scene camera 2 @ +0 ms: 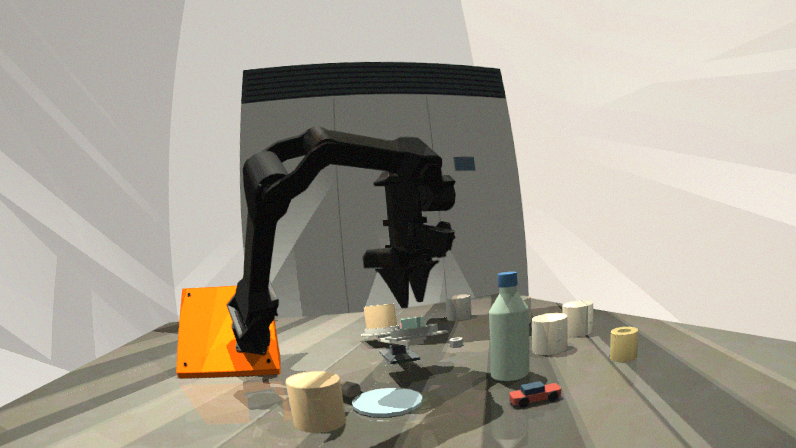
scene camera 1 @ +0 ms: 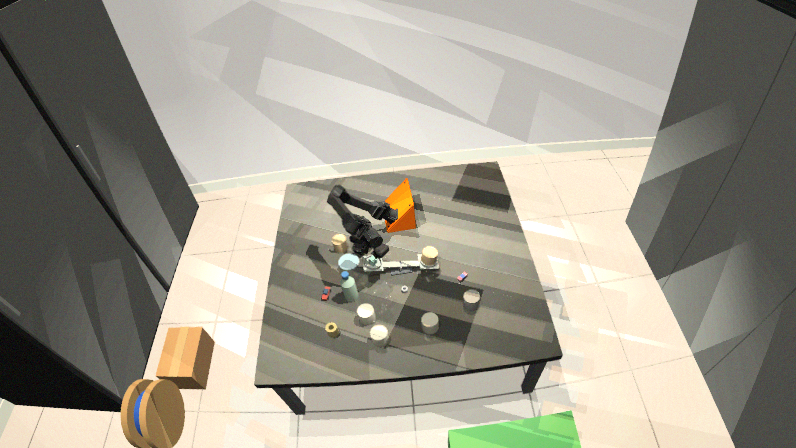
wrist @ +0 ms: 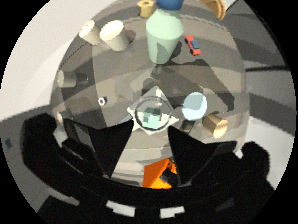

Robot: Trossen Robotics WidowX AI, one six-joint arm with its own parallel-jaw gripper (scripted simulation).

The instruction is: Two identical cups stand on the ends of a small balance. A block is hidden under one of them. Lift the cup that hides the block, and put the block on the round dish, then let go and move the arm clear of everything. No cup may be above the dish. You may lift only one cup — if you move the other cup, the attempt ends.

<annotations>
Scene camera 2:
my gripper
yellow ring
balance
pale blue round dish
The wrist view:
my gripper
balance
</annotations>
